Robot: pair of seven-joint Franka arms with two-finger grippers.
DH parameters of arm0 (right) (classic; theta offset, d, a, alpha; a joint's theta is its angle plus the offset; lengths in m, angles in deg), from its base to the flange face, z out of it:
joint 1: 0 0.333 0 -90
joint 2: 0 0 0 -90
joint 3: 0 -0.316 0.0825 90
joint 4: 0 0 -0.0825 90
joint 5: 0 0.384 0 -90
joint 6: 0 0 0.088 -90
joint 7: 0 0.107 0 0
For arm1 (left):
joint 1: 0 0.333 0 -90
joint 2: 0 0 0 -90
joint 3: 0 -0.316 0.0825 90
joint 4: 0 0 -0.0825 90
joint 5: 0 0.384 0 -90
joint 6: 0 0 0.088 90
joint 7: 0 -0.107 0 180
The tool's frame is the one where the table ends.
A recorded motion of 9 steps. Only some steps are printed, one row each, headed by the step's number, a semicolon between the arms.
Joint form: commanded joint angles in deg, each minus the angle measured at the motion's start. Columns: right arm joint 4, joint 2, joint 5, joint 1, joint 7, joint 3, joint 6; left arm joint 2, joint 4, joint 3, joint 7, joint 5, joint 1, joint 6.
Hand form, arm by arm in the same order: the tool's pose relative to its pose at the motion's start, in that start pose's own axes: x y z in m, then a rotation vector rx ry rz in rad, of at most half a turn. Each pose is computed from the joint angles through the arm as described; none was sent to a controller.
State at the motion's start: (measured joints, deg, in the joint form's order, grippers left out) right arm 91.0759 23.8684 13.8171 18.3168 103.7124 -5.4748 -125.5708; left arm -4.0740 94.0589 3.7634 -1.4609 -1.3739 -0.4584 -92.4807
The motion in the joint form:
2: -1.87 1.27 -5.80 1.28 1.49 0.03 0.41; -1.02 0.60 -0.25 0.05 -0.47 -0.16 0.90
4: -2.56 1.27 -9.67 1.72 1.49 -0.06 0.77; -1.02 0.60 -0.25 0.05 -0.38 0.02 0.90
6: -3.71 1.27 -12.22 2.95 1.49 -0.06 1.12; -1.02 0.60 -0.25 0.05 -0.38 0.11 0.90
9: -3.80 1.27 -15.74 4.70 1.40 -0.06 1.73; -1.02 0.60 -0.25 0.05 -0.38 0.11 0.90
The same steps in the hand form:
2: -0.0119 -0.0016 0.0047 0.0177 0.0740 -0.0541; -0.0070 0.0005 -0.0034 -0.0076 -0.0082 -0.0026
4: -0.0170 -0.0019 0.0011 0.0352 0.1232 -0.1028; -0.0071 -0.0013 -0.0034 -0.0059 -0.0081 -0.0057
6: -0.0322 0.0000 -0.0041 0.0537 0.1505 -0.1506; -0.0071 -0.0021 -0.0034 -0.0058 -0.0081 -0.0072
9: -0.0486 0.0088 0.0003 0.0540 0.1979 -0.2154; -0.0071 -0.0021 -0.0034 -0.0058 -0.0081 -0.0072

